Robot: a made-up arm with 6 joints.
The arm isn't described. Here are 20 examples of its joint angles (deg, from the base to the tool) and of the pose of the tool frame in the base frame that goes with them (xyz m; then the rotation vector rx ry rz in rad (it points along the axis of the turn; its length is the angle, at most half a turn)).
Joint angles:
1: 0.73 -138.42 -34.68 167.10 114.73 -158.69
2: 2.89 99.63 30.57 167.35 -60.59 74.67
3: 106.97 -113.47 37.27 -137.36 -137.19 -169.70
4: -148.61 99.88 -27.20 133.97 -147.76 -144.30
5: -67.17 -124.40 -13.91 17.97 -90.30 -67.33
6: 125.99 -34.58 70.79 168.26 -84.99 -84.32
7: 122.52 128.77 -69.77 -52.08 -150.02 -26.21
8: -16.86 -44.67 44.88 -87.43 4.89 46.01
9: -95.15 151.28 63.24 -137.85 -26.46 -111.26
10: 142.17 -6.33 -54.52 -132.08 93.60 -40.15
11: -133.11 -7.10 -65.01 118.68 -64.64 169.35
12: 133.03 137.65 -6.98 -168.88 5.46 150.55
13: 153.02 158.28 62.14 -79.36 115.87 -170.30
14: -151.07 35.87 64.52 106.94 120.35 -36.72
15: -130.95 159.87 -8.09 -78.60 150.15 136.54
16: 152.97 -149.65 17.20 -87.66 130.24 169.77
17: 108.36 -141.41 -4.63 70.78 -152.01 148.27
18: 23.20 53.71 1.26 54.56 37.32 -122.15
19: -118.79 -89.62 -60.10 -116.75 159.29 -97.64
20: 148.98 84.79 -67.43 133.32 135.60 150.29
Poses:
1: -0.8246 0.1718 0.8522 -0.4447 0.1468 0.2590
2: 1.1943 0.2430 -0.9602 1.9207 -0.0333 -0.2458
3: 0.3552 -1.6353 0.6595 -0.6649 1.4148 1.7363
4: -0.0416 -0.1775 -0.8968 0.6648 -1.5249 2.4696
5: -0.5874 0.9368 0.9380 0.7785 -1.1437 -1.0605
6: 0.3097 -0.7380 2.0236 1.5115 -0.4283 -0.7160
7: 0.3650 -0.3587 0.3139 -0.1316 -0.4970 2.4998
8: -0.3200 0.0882 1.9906 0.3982 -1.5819 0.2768
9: 0.1133 -0.2876 -1.5902 -0.5421 1.3158 -0.1243
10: -0.5579 0.2746 0.0297 1.1862 0.5231 -0.0209
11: -0.3992 -0.5577 0.0867 -0.1339 1.0016 2.8197
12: 0.1987 -0.4818 -0.9512 -2.3494 1.1178 0.4728
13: 0.0445 0.0161 -1.5992 -2.4123 -1.7820 -0.7794
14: -1.2000 -0.7255 1.6025 -1.0163 0.8089 -0.2912
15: 0.5924 0.7391 -0.5097 0.4591 -2.8352 -0.7566
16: 1.3384 -0.6743 0.0703 0.9739 1.4466 1.2174
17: 0.5179 -1.3651 0.3663 -1.6980 -0.8122 1.4096
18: 1.3784 0.4728 -0.1435 1.1947 1.0222 0.4386
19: -0.1042 -0.3643 0.7125 1.8785 1.7679 -0.5413
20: 0.1432 -0.2358 -0.3432 1.3524 -0.9784 2.5863
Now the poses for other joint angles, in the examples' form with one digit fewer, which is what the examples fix.
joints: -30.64 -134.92 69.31 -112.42 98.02 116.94
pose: -1.418 0.923 -0.597 1.303 -2.411 0.194
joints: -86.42 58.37 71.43 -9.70 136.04 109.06
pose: -0.071 -1.817 0.898 1.200 0.574 1.821
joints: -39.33 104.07 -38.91 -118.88 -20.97 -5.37
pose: -0.192 0.274 -0.505 -1.536 -0.830 2.077
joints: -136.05 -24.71 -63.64 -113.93 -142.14 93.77
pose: -0.312 -0.406 0.065 0.072 -0.766 -0.066
